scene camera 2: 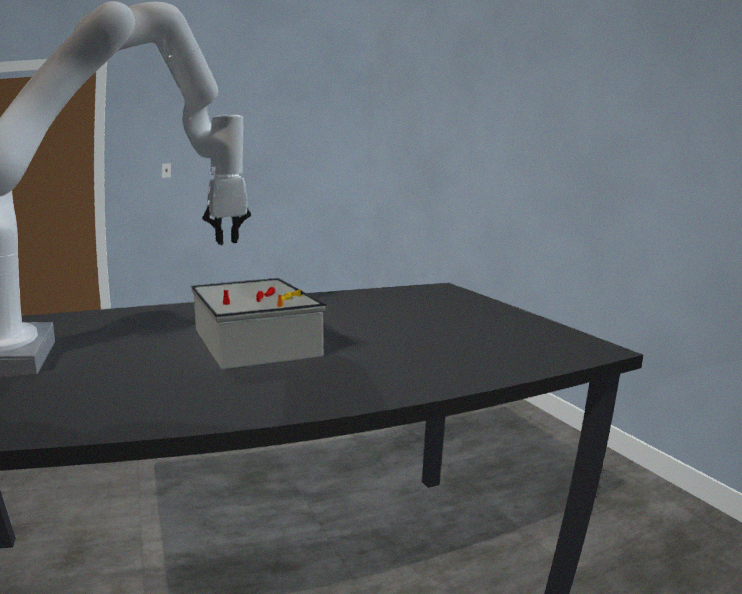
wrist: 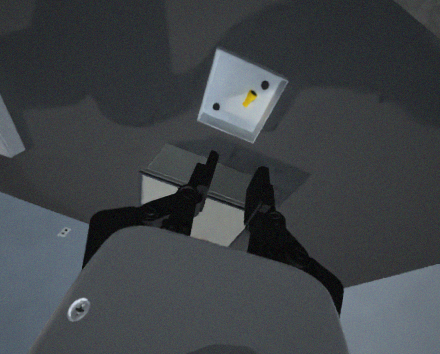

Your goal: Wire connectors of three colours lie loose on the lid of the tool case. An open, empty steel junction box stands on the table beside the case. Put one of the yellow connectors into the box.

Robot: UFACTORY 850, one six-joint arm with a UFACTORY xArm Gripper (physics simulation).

Scene:
my gripper: scene camera 2; wrist
same spot on tool case: [wrist: 221,221] = [scene camera 2: 265,285]
same spot on my gripper: [wrist: 175,212] = [scene camera 2: 214,220]

